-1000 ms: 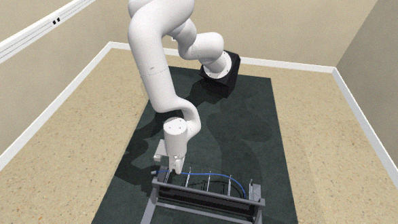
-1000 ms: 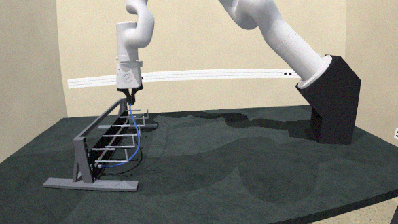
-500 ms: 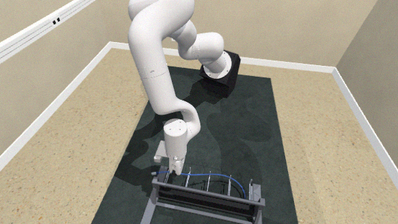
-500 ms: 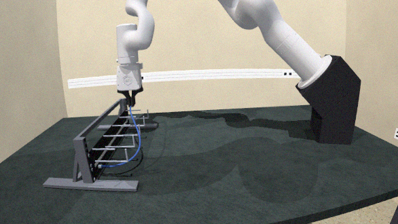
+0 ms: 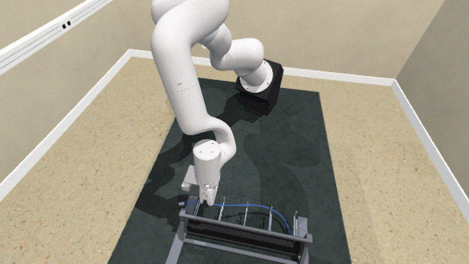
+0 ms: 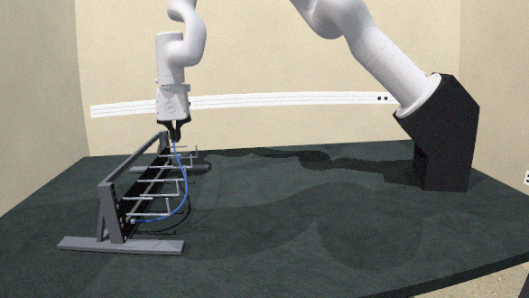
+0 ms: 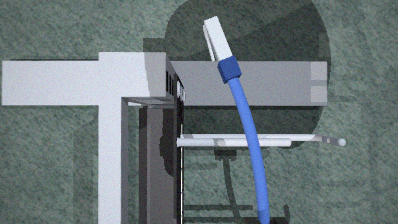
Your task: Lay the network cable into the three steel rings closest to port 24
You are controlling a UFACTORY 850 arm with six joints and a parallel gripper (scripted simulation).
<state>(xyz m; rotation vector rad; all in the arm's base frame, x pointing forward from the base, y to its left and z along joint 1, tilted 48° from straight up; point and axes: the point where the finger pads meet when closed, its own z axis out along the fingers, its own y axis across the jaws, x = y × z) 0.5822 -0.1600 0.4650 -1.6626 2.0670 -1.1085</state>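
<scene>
My hand is 10 cm to the left of the white plug, 2 cm past it and 2 cm above it. The rest, counted from my hand: grey patch-panel rack: 12 cm ahead, 11 cm to the left, 8 cm below.
</scene>
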